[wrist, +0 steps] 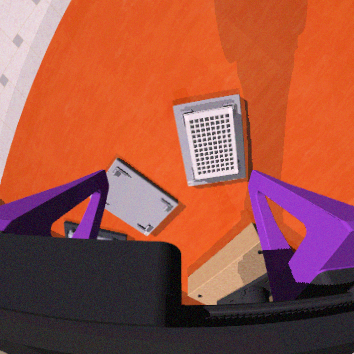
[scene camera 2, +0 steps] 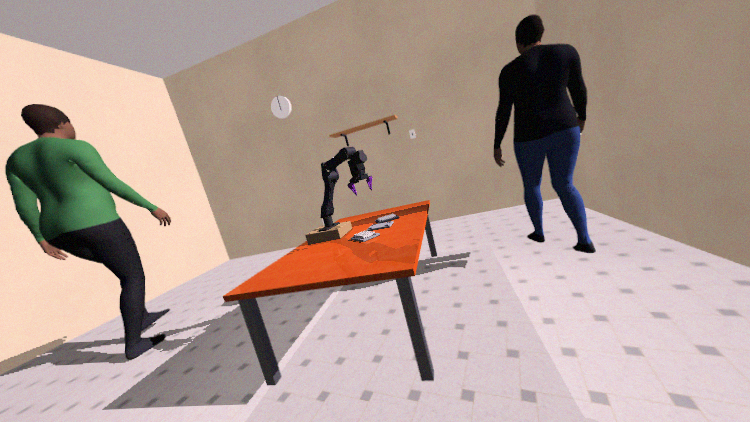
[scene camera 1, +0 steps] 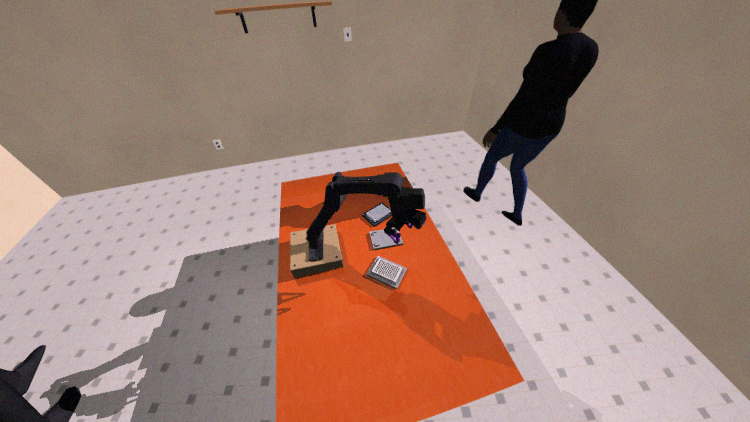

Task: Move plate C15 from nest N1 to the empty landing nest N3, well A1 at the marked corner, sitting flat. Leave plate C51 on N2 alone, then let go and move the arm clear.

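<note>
A white many-welled plate (scene camera 1: 388, 269) (scene camera 2: 363, 234) (wrist: 212, 145) sits in a grey nest (wrist: 200, 106), the nearest of three nests in scene camera 1. The middle nest (scene camera 1: 380, 241) (scene camera 2: 381, 225) (wrist: 140, 200) is empty, with raised corner brackets. Another plate (scene camera 1: 378, 212) (scene camera 2: 388, 216) sits on the far nest, mostly hidden in the wrist view. I cannot read the plate or nest labels, nor tell which plate is C15. My gripper (scene camera 1: 403, 234) (scene camera 2: 363, 192) (wrist: 178, 177) is open and empty, pointing down high above the nests. The welled plate shows ahead of its fingertips in the wrist view.
The arm stands on a wooden base block (scene camera 1: 335, 249) (scene camera 2: 314, 236) (wrist: 220, 265) beside the nests, on the orange table (scene camera 1: 325, 341) (scene camera 2: 314, 270) (wrist: 125, 75). A person in black (scene camera 1: 550, 83) (scene camera 2: 545, 94) stands beyond the table; one in green (scene camera 2: 78, 183) stands at the left.
</note>
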